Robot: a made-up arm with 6 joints. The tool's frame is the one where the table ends. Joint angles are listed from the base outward.
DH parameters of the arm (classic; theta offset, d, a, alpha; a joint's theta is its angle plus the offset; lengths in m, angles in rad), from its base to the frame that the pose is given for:
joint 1: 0 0.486 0 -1.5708
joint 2: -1.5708 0 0.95 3.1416
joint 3: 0 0 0 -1.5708
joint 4: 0 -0.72 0 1.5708
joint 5: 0 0.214 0 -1.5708
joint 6: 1.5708 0 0 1.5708
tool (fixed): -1.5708 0 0 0
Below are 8 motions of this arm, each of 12 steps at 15 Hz.
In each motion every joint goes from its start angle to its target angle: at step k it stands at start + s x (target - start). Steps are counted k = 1, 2, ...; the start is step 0. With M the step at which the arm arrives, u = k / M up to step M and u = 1 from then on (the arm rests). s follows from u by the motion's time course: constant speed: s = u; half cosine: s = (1 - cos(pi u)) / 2; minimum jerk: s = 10 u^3 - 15 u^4 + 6 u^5.
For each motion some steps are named. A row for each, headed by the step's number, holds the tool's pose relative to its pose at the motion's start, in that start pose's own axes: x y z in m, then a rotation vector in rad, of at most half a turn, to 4 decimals.
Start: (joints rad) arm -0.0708 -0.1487 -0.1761 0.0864 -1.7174 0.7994
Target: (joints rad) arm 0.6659 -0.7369 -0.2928 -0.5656 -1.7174 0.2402
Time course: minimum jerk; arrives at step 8
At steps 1, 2, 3, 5, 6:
1: -0.0013 0.0093 -0.0001 -0.0036 -0.0120 -0.0002
2: -0.0062 0.0587 -0.0031 -0.0248 -0.0767 0.0033
3: -0.0071 0.1482 -0.0201 -0.0751 -0.1984 0.0306
5: 0.0372 0.3205 -0.1156 -0.2570 -0.4515 0.2203
6: 0.0681 0.3592 -0.1631 -0.3434 -0.5105 0.3298

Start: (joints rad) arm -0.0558 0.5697 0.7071 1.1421 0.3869 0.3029
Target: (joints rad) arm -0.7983 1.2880 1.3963 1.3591 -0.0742 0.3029
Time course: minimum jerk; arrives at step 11
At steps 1, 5, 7, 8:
1: 0.0004 0.0023 -0.0065 -0.0026 0.0074 0.0014
5: -0.0792 0.1511 -0.4339 -0.1549 0.4759 0.0836
7: -0.2951 0.2684 -0.7588 -0.2626 0.8589 0.1457
8: -0.4128 0.3127 -0.8678 -0.3014 1.0095 0.1690

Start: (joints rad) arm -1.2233 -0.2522 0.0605 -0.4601 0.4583 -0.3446
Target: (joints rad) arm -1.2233 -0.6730 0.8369 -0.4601 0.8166 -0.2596
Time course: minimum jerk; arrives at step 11
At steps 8, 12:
8: -0.3066 0.5245 0.6377 0.2115 -1.0628 0.7457
12: -0.4164 0.5766 0.7240 0.2601 -1.2228 0.8451

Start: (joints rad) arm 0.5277 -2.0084 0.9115 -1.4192 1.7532 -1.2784
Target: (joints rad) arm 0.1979 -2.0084 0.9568 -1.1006 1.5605 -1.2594
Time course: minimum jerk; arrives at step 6
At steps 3, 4, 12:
3: -0.2079 0.0576 -0.0398 0.0751 0.2486 -0.1833
4: -0.3270 0.1046 -0.0581 0.1219 0.3928 -0.2841
12: -0.4118 0.1450 -0.0691 0.1574 0.4972 -0.3539

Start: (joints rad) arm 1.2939 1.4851 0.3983 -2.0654 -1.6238 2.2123
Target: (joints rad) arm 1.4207 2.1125 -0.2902 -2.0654 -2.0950 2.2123
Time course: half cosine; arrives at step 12
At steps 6, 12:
6: -0.2325 0.3315 -0.3951 0.5838 0.0156 -0.0814
12: -0.4195 0.7517 -0.4949 1.1165 -0.0201 -0.2969

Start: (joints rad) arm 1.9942 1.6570 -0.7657 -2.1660 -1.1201 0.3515
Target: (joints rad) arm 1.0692 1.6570 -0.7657 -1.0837 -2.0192 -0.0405
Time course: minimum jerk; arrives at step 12
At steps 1, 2, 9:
1: -0.0021 0.0008 0.0009 0.0027 0.0081 -0.0003
2: -0.0144 0.0056 0.0063 0.0190 0.0566 -0.0019
9: -0.2910 0.0144 0.2858 0.3379 1.4720 -0.1721

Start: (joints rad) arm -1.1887 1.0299 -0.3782 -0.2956 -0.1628 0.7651
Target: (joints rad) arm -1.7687 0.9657 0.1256 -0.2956 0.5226 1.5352
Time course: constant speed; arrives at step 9
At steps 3, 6, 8, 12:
3: -0.0489 -0.1949 -0.0252 -0.0651 -0.2778 -0.3183
6: -0.1242 -0.3919 -0.1081 -0.1106 -0.4026 -0.7427
8: -0.1879 -0.5145 -0.1972 -0.1260 -0.3854 -1.0578
12: -0.2234 -0.5709 -0.2515 -0.1283 -0.3445 -1.2182

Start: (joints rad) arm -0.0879 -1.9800 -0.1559 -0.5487 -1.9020 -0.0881
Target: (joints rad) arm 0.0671 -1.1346 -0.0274 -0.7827 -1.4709 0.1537
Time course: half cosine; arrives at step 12
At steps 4, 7, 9, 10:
4: 0.0414 -0.0755 0.1961 0.0124 0.0460 0.1186
7: 0.1826 -0.2074 0.4633 0.0612 0.1004 0.2869
9: 0.3077 -0.2872 0.5945 0.1061 0.1264 0.3746
10: 0.3588 -0.3147 0.6351 0.1247 0.1349 0.4029

